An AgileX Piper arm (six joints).
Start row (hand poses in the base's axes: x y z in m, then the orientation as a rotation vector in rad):
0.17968 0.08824 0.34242 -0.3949 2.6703 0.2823
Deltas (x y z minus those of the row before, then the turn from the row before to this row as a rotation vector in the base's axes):
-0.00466 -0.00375 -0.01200 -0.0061 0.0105 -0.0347
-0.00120 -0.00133 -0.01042 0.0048 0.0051 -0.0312
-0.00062 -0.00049 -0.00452 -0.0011 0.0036 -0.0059
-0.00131 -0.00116 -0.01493 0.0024 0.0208 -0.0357
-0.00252 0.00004 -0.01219 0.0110 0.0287 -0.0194
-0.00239 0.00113 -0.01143 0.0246 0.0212 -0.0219
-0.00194 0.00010 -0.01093 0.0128 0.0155 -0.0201
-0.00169 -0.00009 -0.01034 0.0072 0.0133 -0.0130
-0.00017 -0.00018 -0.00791 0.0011 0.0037 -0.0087
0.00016 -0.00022 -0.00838 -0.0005 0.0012 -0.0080
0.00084 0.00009 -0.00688 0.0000 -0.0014 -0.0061
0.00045 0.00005 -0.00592 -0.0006 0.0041 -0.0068
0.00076 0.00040 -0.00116 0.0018 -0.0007 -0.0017
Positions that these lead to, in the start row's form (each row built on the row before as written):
0.17502 0.08449 0.33042 -0.3495 2.6860 0.2665
0.17382 0.08316 0.32000 -0.3056 2.6929 0.2649
0.17320 0.08267 0.31548 -0.2977 2.6972 0.2625
0.17189 0.08151 0.30055 -0.2472 2.7197 0.2597
0.16937 0.08155 0.28836 -0.2155 2.7468 0.2747
0.16698 0.08268 0.27693 -0.1769 2.7633 0.3064
0.16504 0.08278 0.26600 -0.1440 2.7760 0.3215
0.16335 0.08269 0.25566 -0.1224 2.7874 0.3303
0.16318 0.08251 0.24775 -0.1095 2.7906 0.3302
0.16334 0.08229 0.23937 -0.0983 2.7916 0.3277
0.16418 0.08238 0.23249 -0.0900 2.7900 0.3260
0.16463 0.08243 0.22657 -0.0801 2.7939 0.3240
0.16539 0.08283 0.22541 -0.0774 2.7928 0.3260

